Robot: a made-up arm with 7 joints. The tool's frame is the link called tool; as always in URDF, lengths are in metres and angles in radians. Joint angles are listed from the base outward. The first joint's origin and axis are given. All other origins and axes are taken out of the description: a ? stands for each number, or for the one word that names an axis. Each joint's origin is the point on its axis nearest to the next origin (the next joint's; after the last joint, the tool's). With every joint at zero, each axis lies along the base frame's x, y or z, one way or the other. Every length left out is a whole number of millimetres.
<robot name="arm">
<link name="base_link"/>
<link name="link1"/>
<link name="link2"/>
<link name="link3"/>
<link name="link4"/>
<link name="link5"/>
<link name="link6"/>
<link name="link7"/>
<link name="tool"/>
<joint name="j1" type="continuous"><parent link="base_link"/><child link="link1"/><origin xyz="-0.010 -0.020 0.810" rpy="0.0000 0.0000 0.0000"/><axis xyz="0 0 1"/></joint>
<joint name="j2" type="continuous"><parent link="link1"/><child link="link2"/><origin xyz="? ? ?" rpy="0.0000 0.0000 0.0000"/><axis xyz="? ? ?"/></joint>
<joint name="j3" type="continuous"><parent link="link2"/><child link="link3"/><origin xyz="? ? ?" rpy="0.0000 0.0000 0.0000"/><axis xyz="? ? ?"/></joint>
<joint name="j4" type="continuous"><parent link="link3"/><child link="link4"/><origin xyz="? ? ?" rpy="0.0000 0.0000 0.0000"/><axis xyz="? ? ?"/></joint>
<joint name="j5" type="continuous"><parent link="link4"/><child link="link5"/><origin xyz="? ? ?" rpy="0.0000 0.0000 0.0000"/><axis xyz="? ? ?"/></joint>
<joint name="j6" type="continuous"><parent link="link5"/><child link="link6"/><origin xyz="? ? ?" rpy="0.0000 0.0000 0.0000"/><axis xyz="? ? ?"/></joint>
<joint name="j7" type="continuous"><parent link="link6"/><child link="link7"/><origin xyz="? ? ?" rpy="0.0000 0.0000 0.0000"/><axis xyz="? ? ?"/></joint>
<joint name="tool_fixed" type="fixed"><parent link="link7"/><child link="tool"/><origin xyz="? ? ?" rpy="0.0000 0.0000 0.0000"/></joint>
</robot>
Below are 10 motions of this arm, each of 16 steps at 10 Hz.
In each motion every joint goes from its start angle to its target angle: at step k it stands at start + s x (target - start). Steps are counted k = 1, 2, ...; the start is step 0. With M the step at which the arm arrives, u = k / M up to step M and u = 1 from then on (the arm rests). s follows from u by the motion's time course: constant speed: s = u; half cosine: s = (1 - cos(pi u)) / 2; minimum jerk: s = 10 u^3 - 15 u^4 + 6 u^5.
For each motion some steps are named. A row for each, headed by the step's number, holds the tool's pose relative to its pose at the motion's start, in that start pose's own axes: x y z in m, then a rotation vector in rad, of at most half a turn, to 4 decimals.
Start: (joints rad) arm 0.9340 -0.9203 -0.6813 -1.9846 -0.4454 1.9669 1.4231
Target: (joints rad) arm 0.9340 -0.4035 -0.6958 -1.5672 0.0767 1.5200 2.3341
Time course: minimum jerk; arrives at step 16
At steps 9, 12, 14, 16:
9: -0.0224 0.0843 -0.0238 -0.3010 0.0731 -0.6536
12: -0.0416 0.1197 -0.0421 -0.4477 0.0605 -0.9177
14: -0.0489 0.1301 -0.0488 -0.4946 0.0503 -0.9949
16: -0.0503 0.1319 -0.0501 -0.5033 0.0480 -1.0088

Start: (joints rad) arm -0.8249 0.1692 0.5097 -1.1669 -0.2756 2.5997 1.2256
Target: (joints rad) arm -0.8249 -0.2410 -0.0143 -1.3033 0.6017 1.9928 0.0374
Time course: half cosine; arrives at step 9
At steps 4, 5, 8, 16:
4: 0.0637 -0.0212 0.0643 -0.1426 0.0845 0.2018
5: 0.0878 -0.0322 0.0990 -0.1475 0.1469 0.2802
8: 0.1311 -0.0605 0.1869 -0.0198 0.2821 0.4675
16: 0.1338 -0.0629 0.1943 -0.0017 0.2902 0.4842

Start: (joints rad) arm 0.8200 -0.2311 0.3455 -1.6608 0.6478 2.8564 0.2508
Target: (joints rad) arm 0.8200 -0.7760 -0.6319 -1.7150 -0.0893 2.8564 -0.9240
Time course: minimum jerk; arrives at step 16
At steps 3, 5, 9, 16:
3: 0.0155 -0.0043 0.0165 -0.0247 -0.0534 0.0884
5: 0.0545 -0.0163 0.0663 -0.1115 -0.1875 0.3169
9: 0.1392 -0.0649 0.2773 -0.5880 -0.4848 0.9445
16: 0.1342 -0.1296 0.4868 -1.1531 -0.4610 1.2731

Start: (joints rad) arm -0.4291 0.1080 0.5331 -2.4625 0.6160 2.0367 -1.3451
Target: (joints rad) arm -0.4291 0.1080 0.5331 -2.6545 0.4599 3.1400 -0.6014
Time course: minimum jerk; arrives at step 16
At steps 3, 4, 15, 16:
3: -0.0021 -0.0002 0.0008 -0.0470 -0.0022 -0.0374
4: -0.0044 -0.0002 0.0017 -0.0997 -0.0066 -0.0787
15: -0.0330 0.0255 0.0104 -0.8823 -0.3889 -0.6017
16: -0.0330 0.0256 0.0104 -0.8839 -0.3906 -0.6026

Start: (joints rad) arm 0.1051 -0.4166 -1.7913 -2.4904 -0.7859 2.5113 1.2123
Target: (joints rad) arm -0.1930 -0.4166 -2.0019 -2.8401 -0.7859 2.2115 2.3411
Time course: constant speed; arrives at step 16
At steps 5, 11, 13, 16:
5: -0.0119 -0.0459 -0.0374 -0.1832 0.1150 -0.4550
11: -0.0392 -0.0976 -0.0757 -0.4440 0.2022 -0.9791
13: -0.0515 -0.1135 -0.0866 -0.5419 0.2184 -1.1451
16: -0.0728 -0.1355 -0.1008 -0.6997 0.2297 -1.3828

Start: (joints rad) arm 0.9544 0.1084 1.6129 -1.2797 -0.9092 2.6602 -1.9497
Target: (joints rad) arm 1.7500 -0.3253 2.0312 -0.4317 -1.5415 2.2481 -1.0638
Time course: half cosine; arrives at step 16
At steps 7, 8, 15, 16:
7: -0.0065 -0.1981 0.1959 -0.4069 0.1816 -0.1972
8: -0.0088 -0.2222 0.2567 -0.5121 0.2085 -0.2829
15: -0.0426 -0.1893 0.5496 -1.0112 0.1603 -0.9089
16: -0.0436 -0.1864 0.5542 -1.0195 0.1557 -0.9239

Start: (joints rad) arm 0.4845 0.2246 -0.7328 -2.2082 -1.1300 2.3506 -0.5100
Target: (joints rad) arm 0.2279 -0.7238 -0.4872 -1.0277 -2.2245 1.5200 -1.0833
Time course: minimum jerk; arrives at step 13
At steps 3, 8, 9, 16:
3: -0.0370 -0.0396 0.0286 -0.1156 0.0468 -0.0189
8: -0.5196 -0.0267 0.2559 -0.4053 0.7962 -0.7164
9: -0.6119 0.0567 0.2856 -0.3029 0.9325 -0.9337
16: -0.7155 0.2218 0.3128 -0.0602 1.0691 -1.2795

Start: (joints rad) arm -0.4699 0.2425 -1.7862 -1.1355 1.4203 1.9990 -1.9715
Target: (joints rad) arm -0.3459 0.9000 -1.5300 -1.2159 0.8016 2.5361 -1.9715
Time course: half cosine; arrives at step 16
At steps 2, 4, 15, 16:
2: 0.0076 0.0054 -0.0130 0.0145 0.0295 0.0231
4: 0.0289 0.0229 -0.0494 0.0538 0.1108 0.0949
15: 0.1587 0.2561 -0.2920 0.2665 0.5458 0.9005
16: 0.1596 0.2597 -0.2942 0.2682 0.5481 0.9117

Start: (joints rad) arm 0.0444 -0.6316 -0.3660 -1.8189 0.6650 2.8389 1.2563
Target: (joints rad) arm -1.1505 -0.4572 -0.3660 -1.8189 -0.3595 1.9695 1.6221
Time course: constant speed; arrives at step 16
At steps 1, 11, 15, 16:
1: 0.0097 0.0057 0.0056 -0.0321 -0.0738 0.0476
11: 0.1264 0.0446 0.1174 -0.4316 -1.0832 0.1240
15: 0.1643 0.0482 0.2056 -0.5654 -1.5643 -0.0702
16: 0.1702 0.0472 0.2316 -0.5923 -1.6856 -0.1391

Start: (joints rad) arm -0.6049 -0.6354 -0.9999 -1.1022 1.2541 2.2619 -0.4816
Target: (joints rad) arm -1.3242 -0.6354 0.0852 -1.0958 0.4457 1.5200 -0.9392
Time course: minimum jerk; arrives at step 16
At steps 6, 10, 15, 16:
6: -0.0249 0.0933 -0.0389 0.0689 0.3224 0.3756
10: -0.1151 0.2236 -0.0998 0.1282 0.8907 0.9548
15: -0.1925 0.2781 -0.1329 0.1313 1.2727 1.2497
16: -0.1931 0.2784 -0.1332 0.1313 1.2759 1.2518

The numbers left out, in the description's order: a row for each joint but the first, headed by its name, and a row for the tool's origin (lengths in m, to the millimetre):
j2: xyz 0.010 -0.020 0.000, axis 0 1 0
j3: xyz 0.020 0.000 0.300, axis 0 0 1
j4: xyz 0.040 -0.020 0.000, axis 0 -1 0
j5: xyz -0.050 0.000 0.340, axis 0 0 1
j6: xyz 0.010 -0.010 0.000, axis 0 -1 0
j7: xyz 0.070 0.000 -0.030, axis 0 0 -1
tool: xyz -0.020 0.000 0.000

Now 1 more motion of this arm.
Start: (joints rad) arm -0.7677 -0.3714 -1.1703 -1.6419 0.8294 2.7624 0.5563
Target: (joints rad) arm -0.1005 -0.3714 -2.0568 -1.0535 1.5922 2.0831 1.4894
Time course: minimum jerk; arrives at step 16
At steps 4, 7, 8, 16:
4: 0.0140 0.0091 0.0016 0.0233 0.0471 -0.1733
7: 0.0481 0.0334 0.0079 0.0830 0.2082 -0.5997
8: 0.0599 0.0439 0.0114 0.1023 0.2897 -0.7547
16: 0.0864 0.0972 0.0319 0.0907 0.7300 -1.2485

